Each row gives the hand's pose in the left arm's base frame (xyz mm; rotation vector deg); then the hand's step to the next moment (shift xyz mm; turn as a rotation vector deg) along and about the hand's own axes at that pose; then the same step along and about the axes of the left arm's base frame.
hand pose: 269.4 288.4 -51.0 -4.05 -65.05 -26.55
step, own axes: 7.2 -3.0 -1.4 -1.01 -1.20 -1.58
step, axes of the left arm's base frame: 2.5 -5.4 5.2 0.54 -1.21 -1.79
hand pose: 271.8 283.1 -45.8 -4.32 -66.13 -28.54
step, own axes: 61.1 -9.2 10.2 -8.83 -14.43 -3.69
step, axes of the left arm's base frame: 6.3 -25.7 56.8 -5.55 -10.98 -12.19
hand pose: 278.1 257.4 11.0 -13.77 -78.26 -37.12
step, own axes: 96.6 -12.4 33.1 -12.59 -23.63 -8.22
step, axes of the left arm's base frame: -28.2 -20.6 96.8 -7.17 -19.65 -18.63
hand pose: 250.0 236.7 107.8 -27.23 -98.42 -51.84
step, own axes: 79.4 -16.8 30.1 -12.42 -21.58 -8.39
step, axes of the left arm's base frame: -57.3 2.8 64.8 -5.68 -18.51 -17.76
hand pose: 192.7 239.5 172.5 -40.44 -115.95 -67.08
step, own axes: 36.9 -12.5 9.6 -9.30 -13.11 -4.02
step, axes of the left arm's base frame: -34.7 7.1 18.8 -2.68 -10.49 -12.54
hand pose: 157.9 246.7 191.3 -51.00 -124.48 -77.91
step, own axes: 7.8 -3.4 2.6 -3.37 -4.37 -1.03
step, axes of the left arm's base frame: -8.0 3.6 1.8 -0.71 -3.29 -4.49
